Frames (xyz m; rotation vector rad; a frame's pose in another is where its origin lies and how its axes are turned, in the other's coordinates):
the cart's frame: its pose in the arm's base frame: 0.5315 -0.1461 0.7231 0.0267 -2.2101 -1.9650
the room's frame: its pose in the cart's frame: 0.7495 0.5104 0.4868 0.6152 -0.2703 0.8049
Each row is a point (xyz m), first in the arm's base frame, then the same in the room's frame.
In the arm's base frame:
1: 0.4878 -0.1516 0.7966
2: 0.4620 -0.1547 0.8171
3: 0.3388 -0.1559 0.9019
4: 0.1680 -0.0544 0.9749
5: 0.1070 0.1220 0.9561
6: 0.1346 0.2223 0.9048
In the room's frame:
1: -0.9507 0.0783 -0.1242
2: -0.9223 0.0658 -0.1356
3: -0.7888 0.0087 -0.1716
4: -0.5875 -0.0291 -0.1182
5: -0.4839 0.0196 0.0303
6: -0.4913 0.0768 0.1310

